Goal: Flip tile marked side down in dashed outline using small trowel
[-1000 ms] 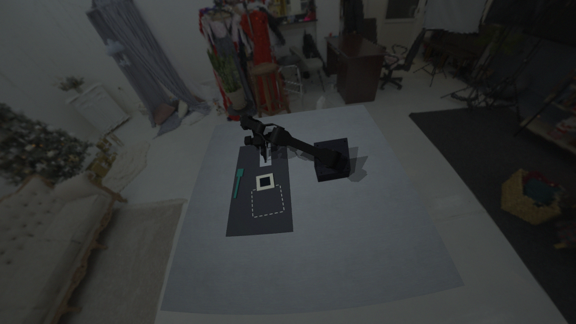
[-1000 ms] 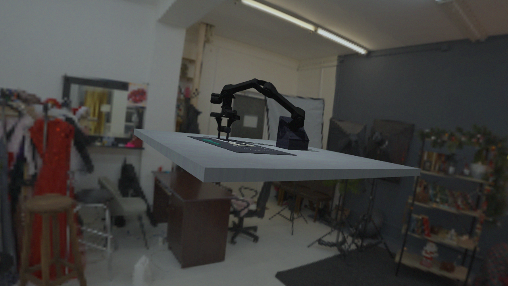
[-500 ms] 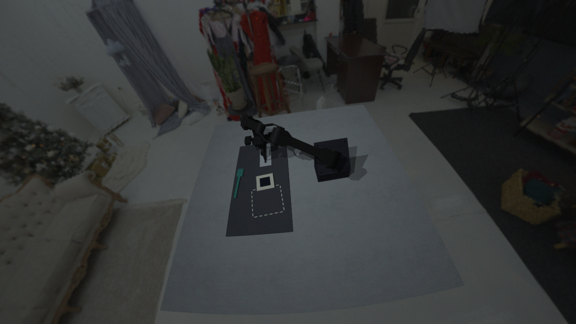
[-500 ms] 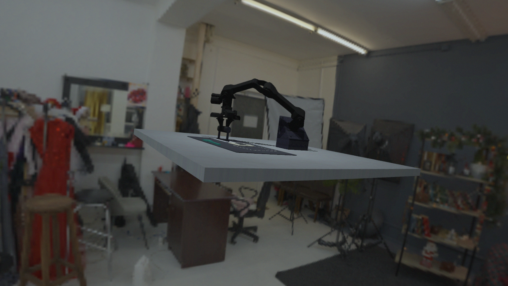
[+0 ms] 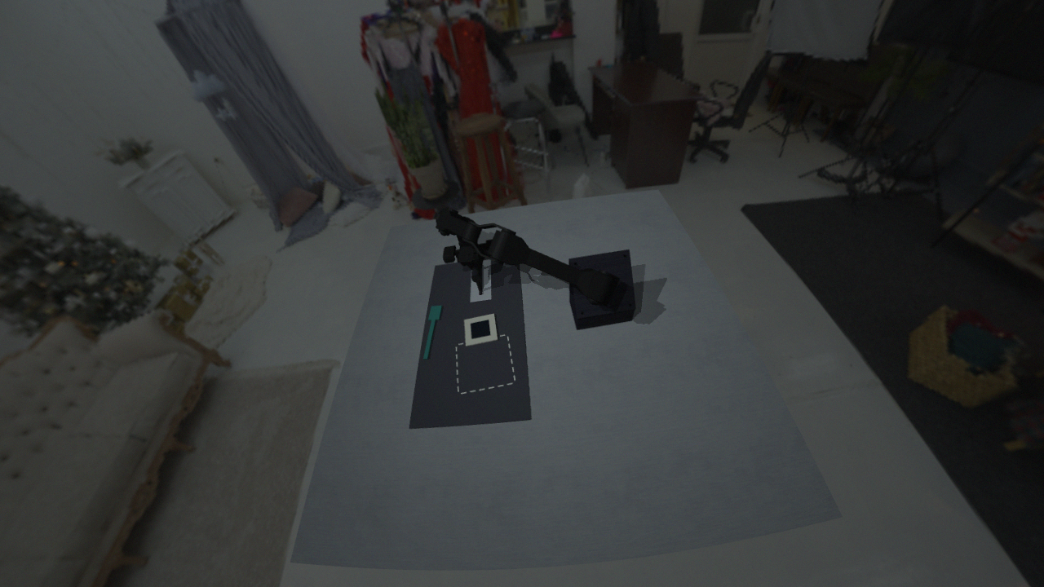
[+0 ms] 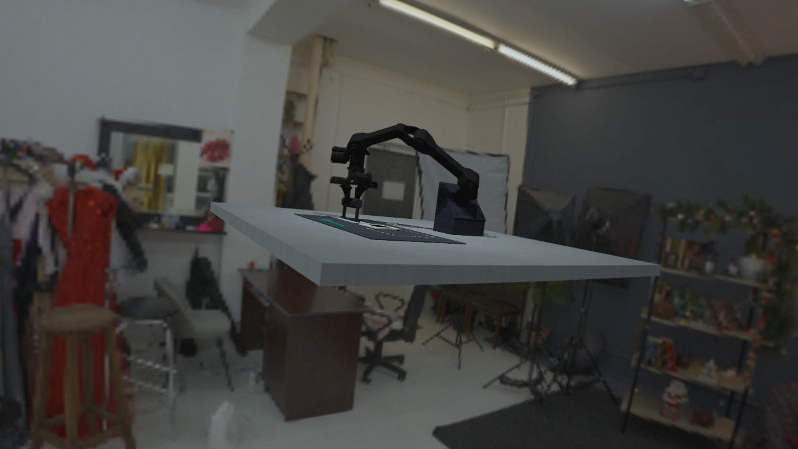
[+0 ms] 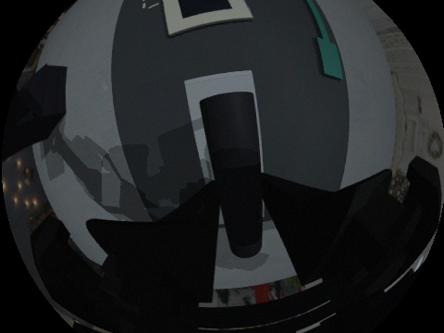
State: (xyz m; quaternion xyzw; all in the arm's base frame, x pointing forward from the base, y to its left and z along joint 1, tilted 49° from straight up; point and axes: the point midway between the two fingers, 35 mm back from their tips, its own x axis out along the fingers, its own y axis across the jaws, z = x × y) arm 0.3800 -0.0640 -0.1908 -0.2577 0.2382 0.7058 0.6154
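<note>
The dark mat lies 1 cm ahead of my gripper tip, 21 cm to the left of it and 8 cm below it. From my gripper tip the other things lie so: teal trowel 15 cm ahead, 19 cm to the left, 6 cm below; tile 2 cm behind, 22 cm to the left, 6 cm below.
</note>
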